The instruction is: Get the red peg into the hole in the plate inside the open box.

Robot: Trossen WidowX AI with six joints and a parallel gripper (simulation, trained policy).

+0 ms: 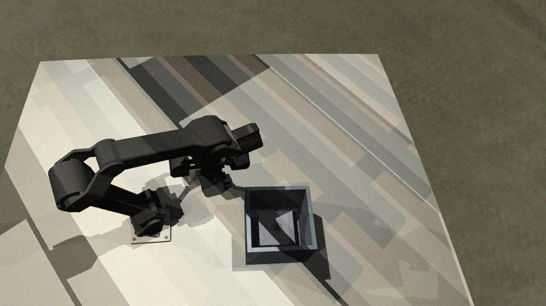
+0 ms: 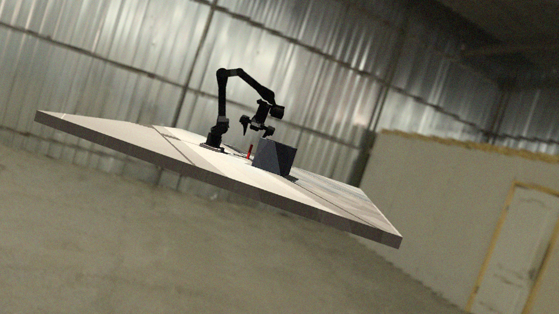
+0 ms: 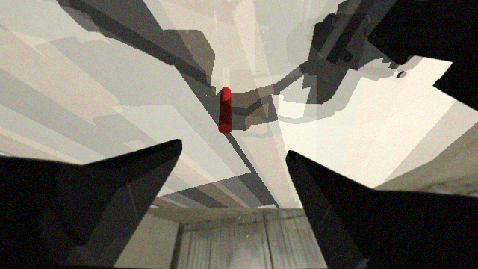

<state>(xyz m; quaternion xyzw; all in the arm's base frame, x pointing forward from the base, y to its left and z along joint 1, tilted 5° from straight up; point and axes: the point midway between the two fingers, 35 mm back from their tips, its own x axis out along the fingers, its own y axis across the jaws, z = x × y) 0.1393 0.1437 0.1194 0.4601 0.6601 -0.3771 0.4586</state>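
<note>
The red peg lies 7 cm below my gripper tip, 1 cm to the left of it and 1 cm ahead of it. Round my gripper tip: pale plate: 20 cm ahead, 13 cm to the right, 6 cm below.
</note>
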